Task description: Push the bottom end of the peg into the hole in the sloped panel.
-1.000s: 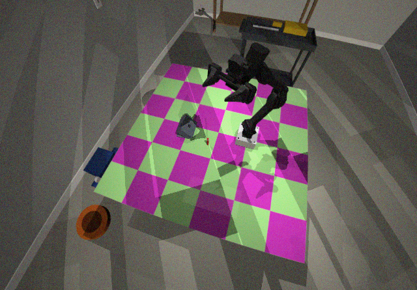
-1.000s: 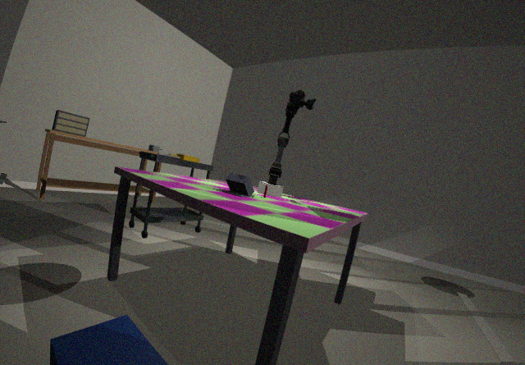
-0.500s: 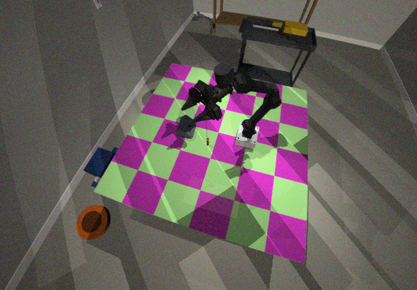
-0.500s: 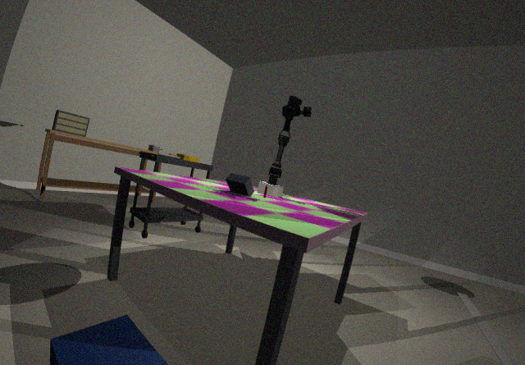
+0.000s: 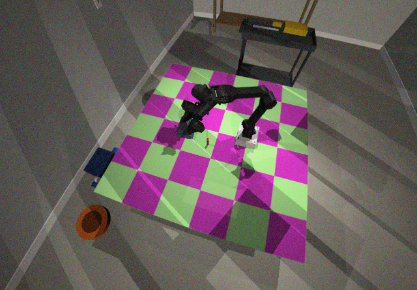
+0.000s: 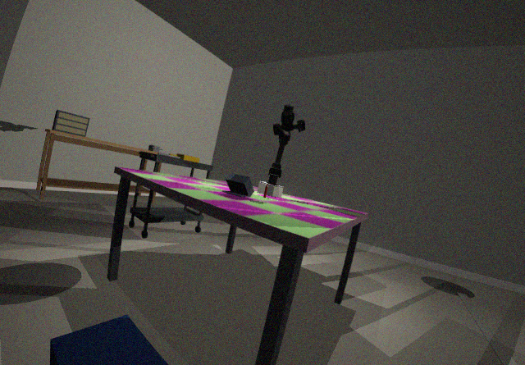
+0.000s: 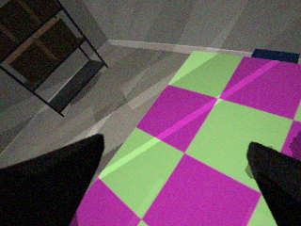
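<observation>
Now: gripper tip 340 mm above the red round peg, 150 mm to the left of it and 80 mm past it. Round my gripper tip: grey sloped panel: 340 mm below, 210 mm to the right, 100 mm ahead.
</observation>
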